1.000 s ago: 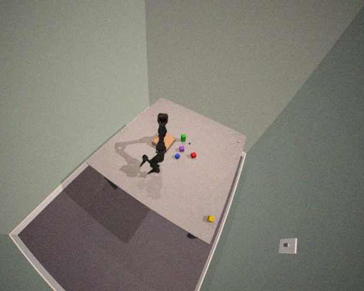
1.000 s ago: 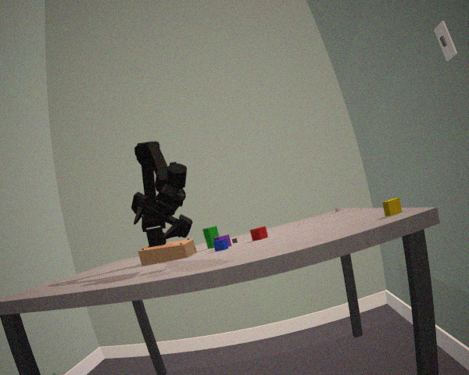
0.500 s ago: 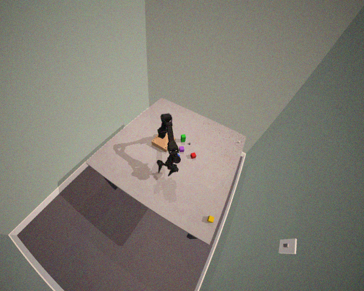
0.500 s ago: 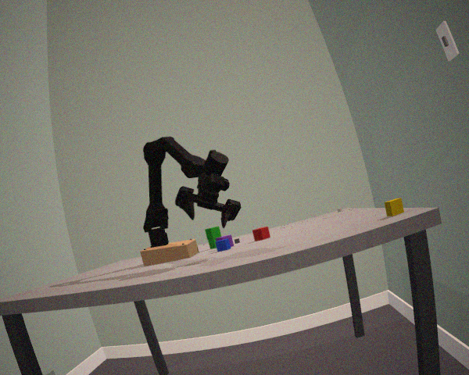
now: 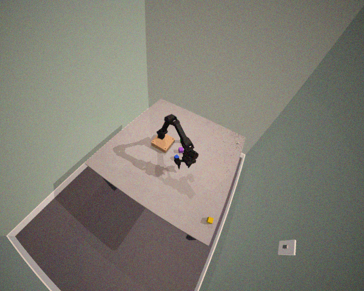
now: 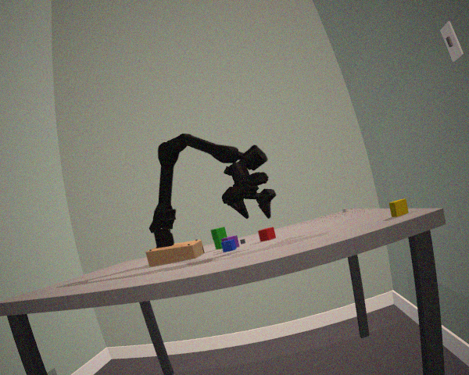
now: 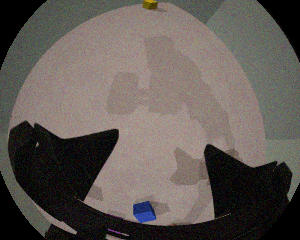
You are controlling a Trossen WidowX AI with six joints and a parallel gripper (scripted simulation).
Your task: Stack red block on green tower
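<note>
The red block is 200 mm to the left of my gripper tip, 70 mm below it and 30 mm ahead of it. The rest, counted from my gripper tip: purple block (220 mm to the left, 110 mm behind, 70 mm below); then tiny dark object (340 mm to the left, 80 mm below, 60 mm behind); then blue block (120 mm to the left, 120 mm behind, 70 mm below).
</note>
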